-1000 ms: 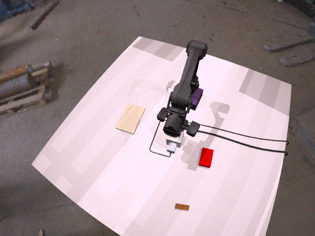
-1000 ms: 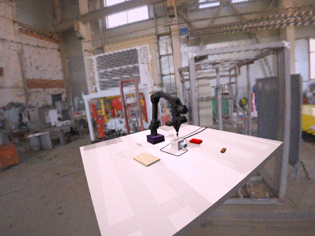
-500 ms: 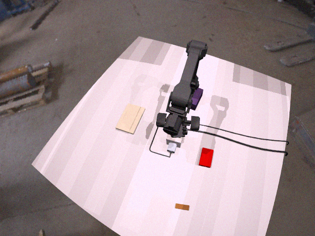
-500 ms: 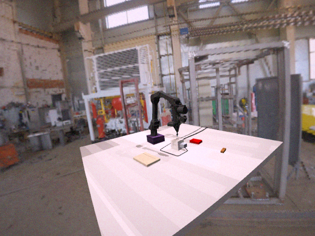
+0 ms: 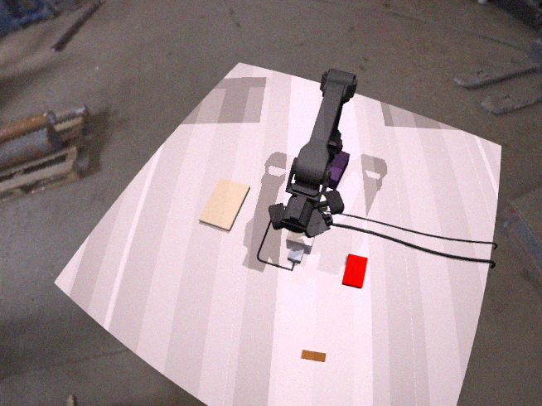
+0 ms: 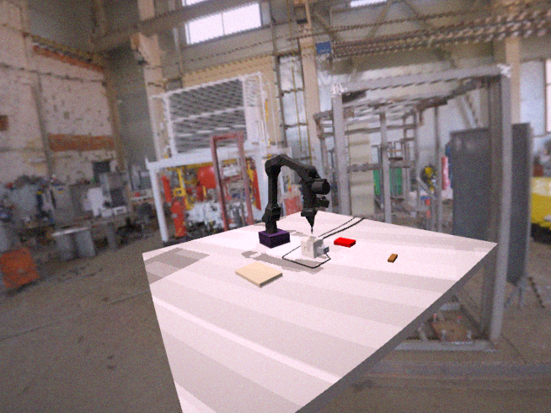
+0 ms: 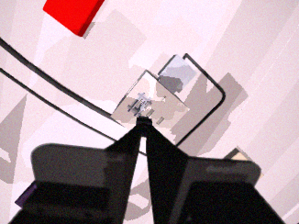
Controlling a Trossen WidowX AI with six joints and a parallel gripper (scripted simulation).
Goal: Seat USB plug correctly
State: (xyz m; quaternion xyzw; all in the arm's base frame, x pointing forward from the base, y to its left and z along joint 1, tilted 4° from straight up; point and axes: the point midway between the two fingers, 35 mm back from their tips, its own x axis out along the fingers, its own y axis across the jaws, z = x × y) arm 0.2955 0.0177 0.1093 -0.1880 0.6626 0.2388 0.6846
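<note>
Right now the USB plug is 1 cm below my gripper tip. From my gripper tip the other things lie so: beige plate (30 cm to the right, 13 cm below, 4 cm behind); then small brown block (32 cm ahead, 14 cm to the left, 13 cm below); then red block (17 cm to the left, 12 cm below, 4 cm ahead).
</note>
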